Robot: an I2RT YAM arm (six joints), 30 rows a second.
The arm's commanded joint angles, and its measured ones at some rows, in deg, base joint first. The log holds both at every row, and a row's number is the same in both.
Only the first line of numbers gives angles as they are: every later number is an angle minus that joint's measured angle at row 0.
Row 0, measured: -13.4 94.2 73.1 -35.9 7.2 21.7
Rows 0 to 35, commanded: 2.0 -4.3 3.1 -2.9 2.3 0.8; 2.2 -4.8 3.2 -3.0 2.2 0.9; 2.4 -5.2 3.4 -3.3 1.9 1.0; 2.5 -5.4 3.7 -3.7 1.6 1.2; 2.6 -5.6 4.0 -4.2 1.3 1.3; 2.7 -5.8 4.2 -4.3 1.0 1.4; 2.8 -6.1 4.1 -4.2 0.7 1.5; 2.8 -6.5 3.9 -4.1 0.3 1.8; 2.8 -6.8 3.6 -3.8 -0.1 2.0; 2.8 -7.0 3.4 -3.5 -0.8 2.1; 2.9 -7.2 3.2 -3.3 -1.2 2.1; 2.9 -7.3 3.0 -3.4 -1.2 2.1; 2.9 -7.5 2.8 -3.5 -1.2 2.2; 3.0 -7.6 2.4 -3.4 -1.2 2.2; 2.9 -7.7 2.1 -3.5 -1.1 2.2; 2.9 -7.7 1.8 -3.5 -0.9 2.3; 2.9 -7.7 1.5 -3.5 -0.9 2.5; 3.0 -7.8 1.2 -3.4 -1.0 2.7; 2.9 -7.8 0.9 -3.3 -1.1 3.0; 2.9 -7.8 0.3 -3.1 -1.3 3.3; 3.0 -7.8 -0.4 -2.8 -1.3 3.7; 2.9 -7.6 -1.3 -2.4 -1.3 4.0; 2.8 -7.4 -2.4 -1.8 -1.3 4.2; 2.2 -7.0 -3.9 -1.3 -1.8 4.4; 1.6 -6.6 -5.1 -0.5 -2.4 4.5; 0.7 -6.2 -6.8 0.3 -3.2 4.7; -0.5 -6.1 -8.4 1.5 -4.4 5.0; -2.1 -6.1 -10.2 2.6 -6.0 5.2; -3.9 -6.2 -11.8 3.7 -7.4 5.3; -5.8 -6.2 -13.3 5.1 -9.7 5.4; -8.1 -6.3 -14.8 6.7 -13.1 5.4; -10.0 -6.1 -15.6 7.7 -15.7 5.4; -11.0 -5.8 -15.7 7.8 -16.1 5.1; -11.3 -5.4 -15.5 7.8 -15.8 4.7; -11.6 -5.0 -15.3 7.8 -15.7 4.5; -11.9 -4.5 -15.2 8.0 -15.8 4.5
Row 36, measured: -10.7 -5.3 -15.7 3.4 -11.1 4.5
